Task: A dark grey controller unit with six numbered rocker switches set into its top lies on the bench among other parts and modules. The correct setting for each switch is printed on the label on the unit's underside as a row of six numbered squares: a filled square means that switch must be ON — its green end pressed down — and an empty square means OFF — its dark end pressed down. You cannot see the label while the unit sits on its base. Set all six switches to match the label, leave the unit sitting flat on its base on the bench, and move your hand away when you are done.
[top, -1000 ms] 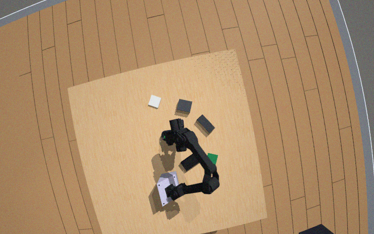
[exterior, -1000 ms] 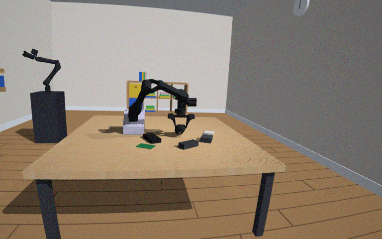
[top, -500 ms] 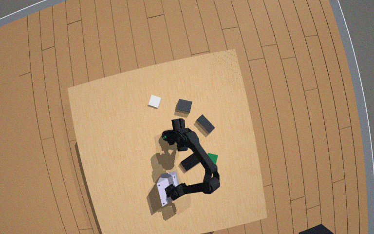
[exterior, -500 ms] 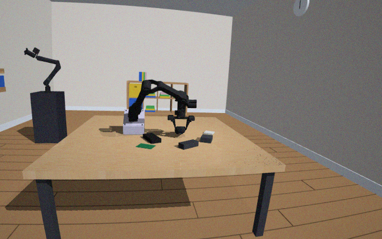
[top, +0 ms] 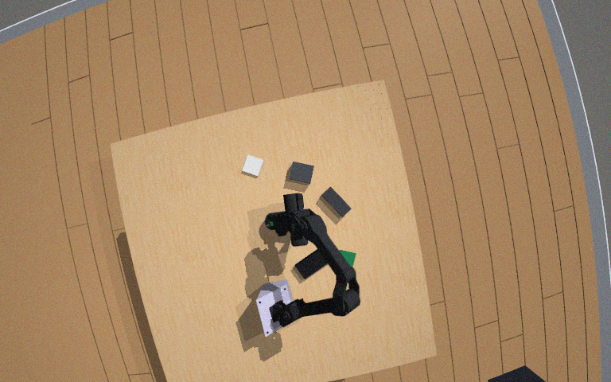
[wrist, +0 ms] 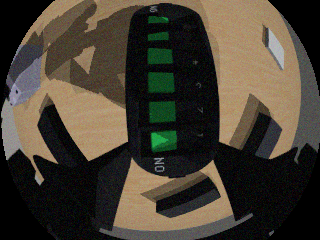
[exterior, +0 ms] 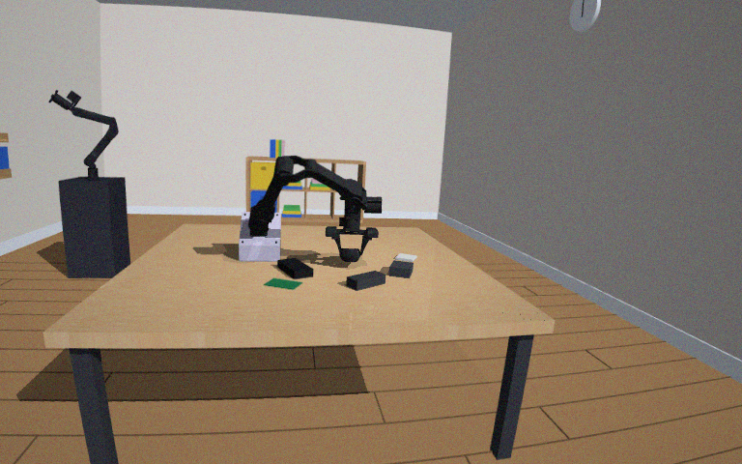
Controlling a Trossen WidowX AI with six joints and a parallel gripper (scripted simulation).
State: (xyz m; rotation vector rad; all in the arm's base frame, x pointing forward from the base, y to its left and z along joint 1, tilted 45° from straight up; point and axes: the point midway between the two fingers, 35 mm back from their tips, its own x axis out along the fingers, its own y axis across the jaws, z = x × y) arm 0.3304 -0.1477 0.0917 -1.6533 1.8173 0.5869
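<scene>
Now: the dark grey square block 180 mm ahead of my gripper tip, 60 mm to the right of it and 40 mm below it. Also, from my gripper tip: dark grey oblong block: 20 mm ahead, 170 mm to the right, 40 mm below; then black block: 200 mm behind, 20 mm to the right, 40 mm below; then green card: 240 mm behind, 140 mm to the right, 50 mm below.
</scene>
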